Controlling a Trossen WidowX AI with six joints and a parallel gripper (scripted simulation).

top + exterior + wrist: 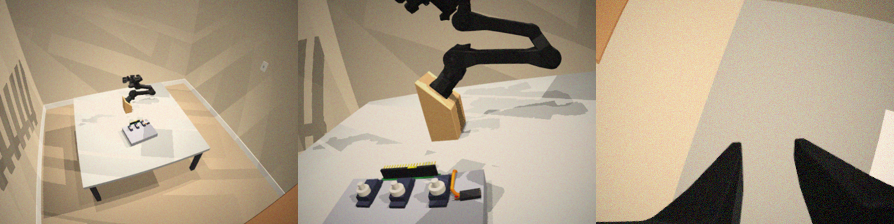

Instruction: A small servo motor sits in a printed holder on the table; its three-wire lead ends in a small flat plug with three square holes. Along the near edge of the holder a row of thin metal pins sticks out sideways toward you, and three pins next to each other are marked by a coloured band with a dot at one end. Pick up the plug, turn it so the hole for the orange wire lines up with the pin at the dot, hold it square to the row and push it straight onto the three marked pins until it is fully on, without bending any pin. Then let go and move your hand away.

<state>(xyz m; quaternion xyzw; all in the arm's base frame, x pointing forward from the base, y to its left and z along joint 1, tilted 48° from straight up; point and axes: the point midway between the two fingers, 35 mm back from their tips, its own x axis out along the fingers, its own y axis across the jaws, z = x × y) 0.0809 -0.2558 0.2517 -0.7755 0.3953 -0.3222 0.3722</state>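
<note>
Right now my gripper tip is 45 cm above the yellow band, 20 cm short of it and 1 cm to the right of it. Round my gripper tip: grey printed holder 50 cm below, 36 cm ahead, 2 cm to the left; then black header 46 cm below, 21 cm ahead.
</note>
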